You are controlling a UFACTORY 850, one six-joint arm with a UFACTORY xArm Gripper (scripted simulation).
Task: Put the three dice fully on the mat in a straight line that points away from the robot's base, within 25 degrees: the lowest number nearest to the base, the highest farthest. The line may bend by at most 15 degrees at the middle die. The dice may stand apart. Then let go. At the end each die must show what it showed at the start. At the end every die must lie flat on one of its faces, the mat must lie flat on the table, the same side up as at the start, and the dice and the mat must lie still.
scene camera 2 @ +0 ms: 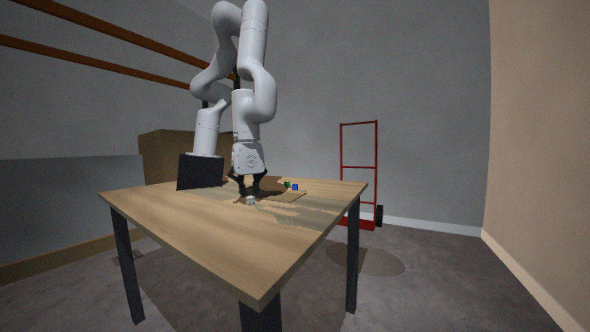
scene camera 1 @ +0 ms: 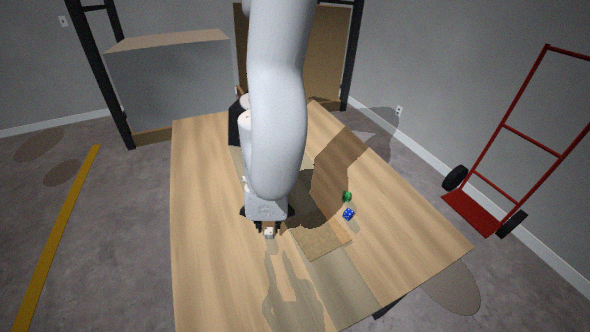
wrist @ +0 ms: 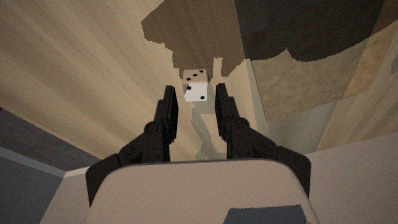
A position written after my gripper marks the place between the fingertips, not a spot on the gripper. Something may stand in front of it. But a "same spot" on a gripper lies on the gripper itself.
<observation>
my gripper: scene camera 2; scene camera 1; wrist 196,96
same spot on my gripper: (scene camera 1: 255,209) = (scene camera 2: 244,160)
</observation>
